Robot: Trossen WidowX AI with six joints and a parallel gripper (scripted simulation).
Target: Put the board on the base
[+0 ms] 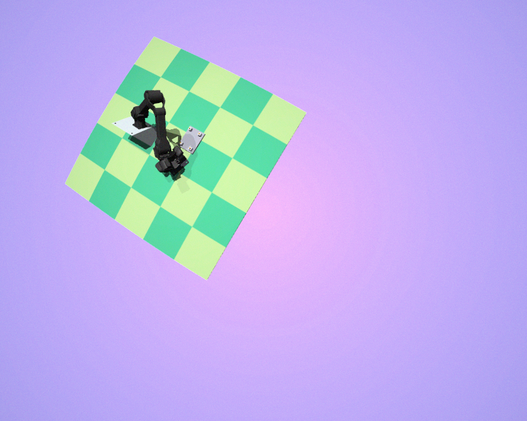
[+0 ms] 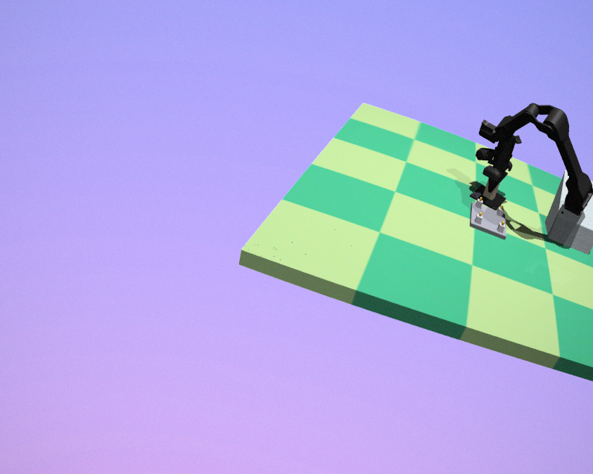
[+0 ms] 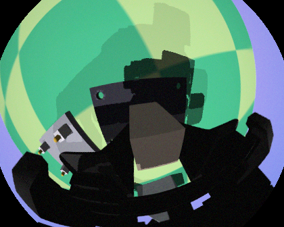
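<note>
My gripper tip is now 180 mm to the right of the grey base, 20 mm above it and 10 mm past it. Also, from my gripper tip: black board (10 mm below).
</note>
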